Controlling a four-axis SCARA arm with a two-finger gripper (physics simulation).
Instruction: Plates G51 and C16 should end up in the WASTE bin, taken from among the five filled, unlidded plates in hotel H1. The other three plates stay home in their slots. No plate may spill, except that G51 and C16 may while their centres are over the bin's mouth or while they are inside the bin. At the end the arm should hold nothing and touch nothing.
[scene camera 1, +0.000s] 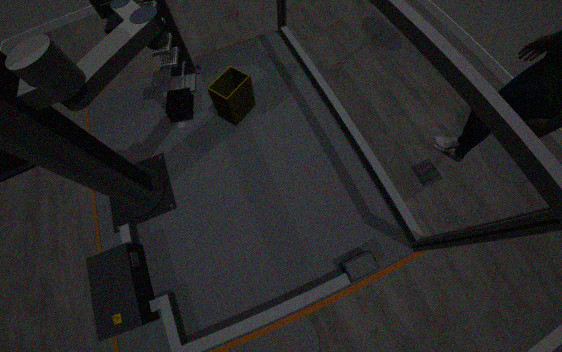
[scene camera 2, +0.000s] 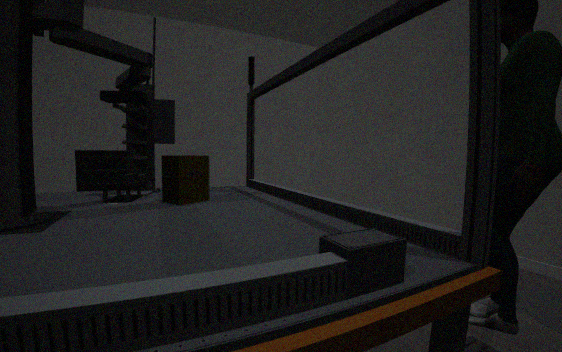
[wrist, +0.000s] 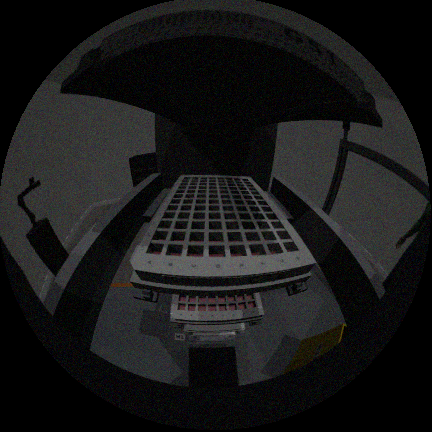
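Pixels of known places: gripper, fingertip midpoint: (wrist: 217, 182); arm's base, origin of the base link: (scene camera 1: 141, 191) (scene camera 2: 4, 226).
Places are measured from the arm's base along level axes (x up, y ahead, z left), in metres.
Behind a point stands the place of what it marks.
My gripper (wrist: 217, 182) @(x 0.446, y 0.354, z 0.559 m) (scene camera 2: 112, 95) is at hotel H1 (scene camera 2: 140, 125) (wrist: 167, 145) @(x 0.477, y 0.311, z 0.614 m). In the wrist view its two pads lie close along both long sides of plate C16 (wrist: 218, 265) @(x 0.442, y 0.328, z 0.483 m), and it looks shut on that plate. C16 looks level, with reddish liquid in its front wells; its label is too dark to read. Plate G51 (wrist: 215, 65) is in the slot above, dark, its label faint. A lower plate with red-filled wells (wrist: 215, 314) @(x 0.364, y 0.331, z 0.483 m) shows beneath, with other plate edges under it. The yellow WASTE bin (scene camera 1: 232, 102) @(x 0.170, y 0.551, z 0.151 m) (scene camera 2: 185, 180) @(x 0.112, y 0.559, z 0.157 m) (wrist: 315, 350) @(x 0.130, y 0.552, z 0.293 m) stands on the table beside the hotel.
A dark box (scene camera 1: 179, 105) @(x 0.073, y 0.305, z 0.338 m) (scene camera 2: 102, 170) stands by the hotel's foot. The arm's column (scene camera 1: 75, 145) @(x 0.456, y 0.066, z -0.035 m) rises at the left. A small grey box (scene camera 1: 360, 265) @(x 0.088, y 0.746, z -0.663 m) (scene camera 2: 362, 255) @(x 0.076, y 0.716, z -0.705 m) sits at the front corner by a low rail. A person (scene camera 1: 520, 95) (scene camera 2: 530, 125) stands outside the frame at the right.
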